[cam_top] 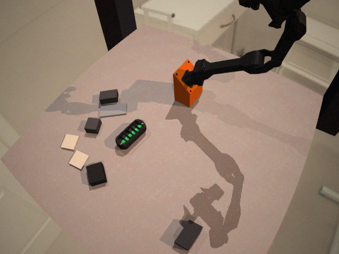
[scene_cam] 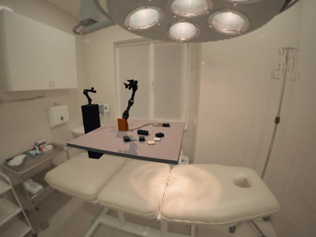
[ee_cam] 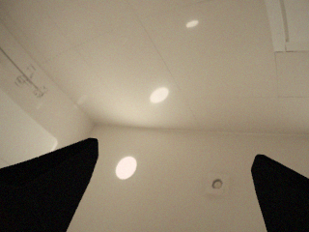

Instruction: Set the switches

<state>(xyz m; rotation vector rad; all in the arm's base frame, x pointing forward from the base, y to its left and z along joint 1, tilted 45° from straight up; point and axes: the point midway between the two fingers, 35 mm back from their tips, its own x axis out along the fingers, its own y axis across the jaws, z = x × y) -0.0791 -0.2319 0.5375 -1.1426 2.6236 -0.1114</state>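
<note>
Now: the grey plate 700 mm below my gripper tip, 490 mm to the right of it and 240 mm ahead of it. Round my gripper tip: small dark cube 690 mm below, 530 mm to the right, 360 mm ahead.
</note>
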